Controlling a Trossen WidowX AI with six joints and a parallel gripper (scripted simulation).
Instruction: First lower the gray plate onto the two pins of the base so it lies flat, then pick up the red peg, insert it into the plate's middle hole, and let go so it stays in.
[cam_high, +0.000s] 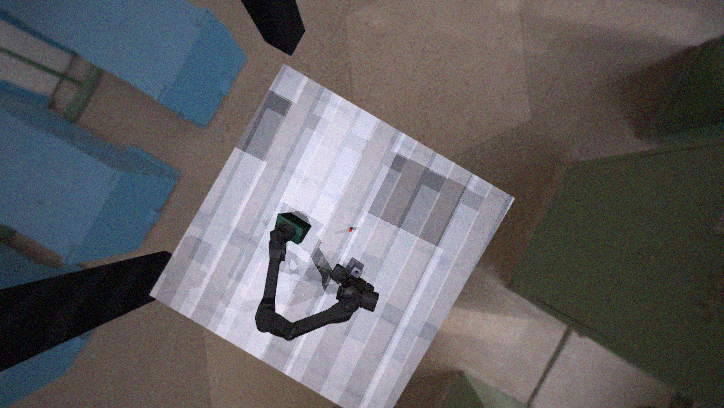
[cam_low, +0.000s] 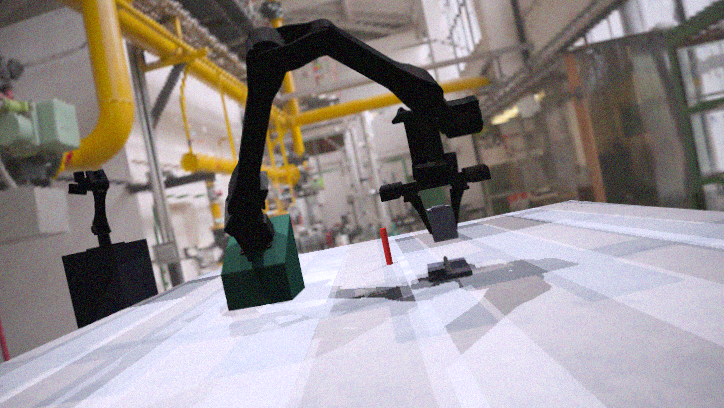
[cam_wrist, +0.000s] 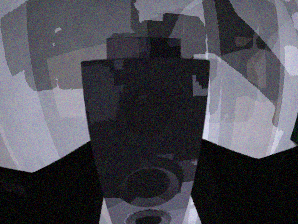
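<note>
Now: the dark base 6 cm below my gripper tip, 1 cm to the right of it and 1 cm behind it. The rest, counted from my gripper tip: red peg 17 cm to the left, 11 cm behind, 3 cm below; gray plate 3 cm above.
</note>
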